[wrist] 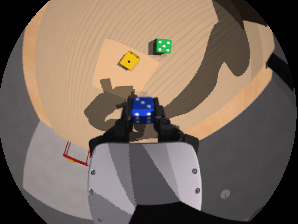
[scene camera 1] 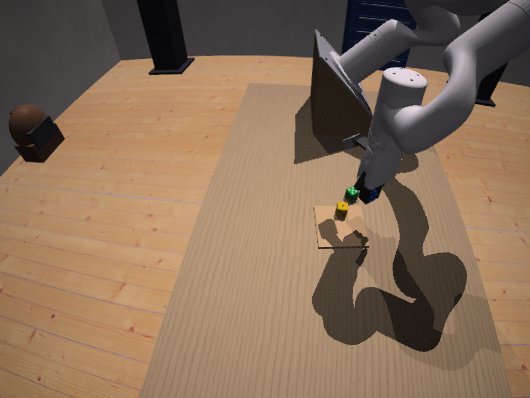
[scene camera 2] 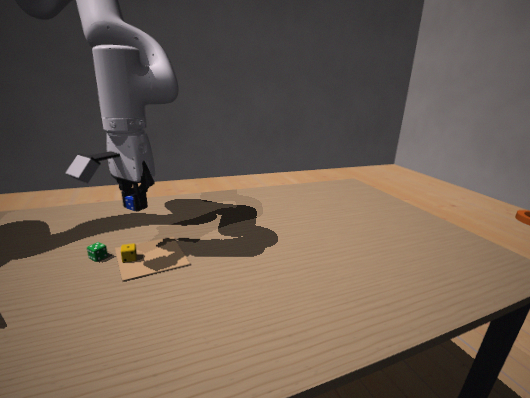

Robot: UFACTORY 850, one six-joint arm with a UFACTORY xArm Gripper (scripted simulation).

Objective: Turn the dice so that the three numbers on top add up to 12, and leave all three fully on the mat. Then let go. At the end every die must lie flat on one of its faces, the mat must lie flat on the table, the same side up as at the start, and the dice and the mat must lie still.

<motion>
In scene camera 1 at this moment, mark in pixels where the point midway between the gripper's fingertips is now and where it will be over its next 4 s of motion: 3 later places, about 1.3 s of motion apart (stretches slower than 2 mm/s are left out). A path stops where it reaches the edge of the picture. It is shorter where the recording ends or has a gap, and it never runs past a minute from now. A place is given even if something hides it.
My gripper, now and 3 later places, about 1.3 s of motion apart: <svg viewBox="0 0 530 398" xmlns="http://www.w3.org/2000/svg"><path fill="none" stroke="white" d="M368 197L346 205L341 224L346 208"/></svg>
</motion>
